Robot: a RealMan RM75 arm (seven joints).
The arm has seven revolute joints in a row. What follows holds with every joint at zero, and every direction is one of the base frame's. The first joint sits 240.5 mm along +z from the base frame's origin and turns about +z. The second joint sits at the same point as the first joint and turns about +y. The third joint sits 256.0 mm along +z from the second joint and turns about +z. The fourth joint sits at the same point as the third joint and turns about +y. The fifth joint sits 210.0 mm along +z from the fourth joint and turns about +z. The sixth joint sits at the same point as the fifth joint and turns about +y. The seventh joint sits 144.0 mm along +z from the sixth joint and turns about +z. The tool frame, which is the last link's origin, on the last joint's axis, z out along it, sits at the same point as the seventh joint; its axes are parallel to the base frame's.
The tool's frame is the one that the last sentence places.
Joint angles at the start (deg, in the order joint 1, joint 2, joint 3, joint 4, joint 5, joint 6, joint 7):
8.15, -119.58, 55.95, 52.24, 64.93, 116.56, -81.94
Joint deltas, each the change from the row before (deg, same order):
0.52, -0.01, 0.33, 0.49, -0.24, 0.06, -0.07
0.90, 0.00, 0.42, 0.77, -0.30, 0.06, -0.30
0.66, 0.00, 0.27, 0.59, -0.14, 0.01, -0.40
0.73, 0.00, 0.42, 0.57, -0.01, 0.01, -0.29
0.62, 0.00, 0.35, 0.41, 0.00, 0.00, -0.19
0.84, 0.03, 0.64, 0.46, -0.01, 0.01, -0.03
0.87, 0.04, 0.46, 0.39, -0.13, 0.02, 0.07
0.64, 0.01, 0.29, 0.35, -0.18, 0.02, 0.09
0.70, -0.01, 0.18, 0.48, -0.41, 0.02, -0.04
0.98, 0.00, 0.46, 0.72, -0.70, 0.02, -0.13
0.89, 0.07, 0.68, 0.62, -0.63, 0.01, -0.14
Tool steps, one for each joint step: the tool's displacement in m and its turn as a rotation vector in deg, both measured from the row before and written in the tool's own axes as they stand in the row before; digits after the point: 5 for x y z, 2 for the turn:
0.00015, 0.00196, -0.00079, -0.03, -0.06, 0.05
0.00020, 0.00318, -0.00184, 0.12, -0.15, -0.11
0.00009, 0.00226, -0.00136, 0.13, -0.18, -0.26
-0.00068, 0.00265, -0.00130, 0.07, -0.33, -0.34
-0.00077, 0.00223, -0.00120, 0.11, -0.26, -0.29
-0.00151, 0.00317, -0.00143, 0.05, -0.37, -0.33
-0.00106, 0.00309, -0.00208, 0.26, -0.19, -0.14
-0.00040, 0.00226, -0.00145, 0.20, -0.06, 0.04
0.00050, 0.00232, -0.00167, 0.29, 0.15, 0.15
0.00072, 0.00339, -0.00177, 0.24, 0.24, 0.12
0.00024, 0.00325, -0.00124, 0.04, 0.11, -0.08

